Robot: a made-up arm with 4 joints.
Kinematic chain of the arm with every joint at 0, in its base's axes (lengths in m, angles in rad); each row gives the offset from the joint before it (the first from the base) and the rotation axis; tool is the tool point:
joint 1: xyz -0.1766 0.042 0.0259 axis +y
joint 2: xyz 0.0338 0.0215 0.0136 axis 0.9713 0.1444 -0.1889
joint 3: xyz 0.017 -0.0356 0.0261 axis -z
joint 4: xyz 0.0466 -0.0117 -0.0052 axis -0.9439 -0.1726 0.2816
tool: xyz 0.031 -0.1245 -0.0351
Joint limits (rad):
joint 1: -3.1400..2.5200
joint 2: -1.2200..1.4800
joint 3: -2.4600..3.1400
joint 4: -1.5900..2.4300
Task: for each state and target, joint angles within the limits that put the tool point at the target. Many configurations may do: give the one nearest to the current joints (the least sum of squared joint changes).
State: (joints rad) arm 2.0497 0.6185 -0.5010 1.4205
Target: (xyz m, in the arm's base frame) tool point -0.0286 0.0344 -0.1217
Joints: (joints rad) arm 1.5732 0.2878 -0.7036 1.6746
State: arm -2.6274 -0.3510 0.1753 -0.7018
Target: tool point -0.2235 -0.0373 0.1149
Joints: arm -2.7357 -0.3750 0.4183 -1.2632
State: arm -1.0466 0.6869 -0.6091 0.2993
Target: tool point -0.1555 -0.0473 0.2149
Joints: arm -1.6450 0.4503 -0.5736 0.1935
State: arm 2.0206 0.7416 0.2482 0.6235
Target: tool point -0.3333 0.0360 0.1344
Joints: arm 2.4243 1.4800 0.1687 0.1346
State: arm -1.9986 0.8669 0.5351 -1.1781
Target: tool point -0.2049 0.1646 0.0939
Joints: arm -2.3654 1.4783 0.0215 -1.5900
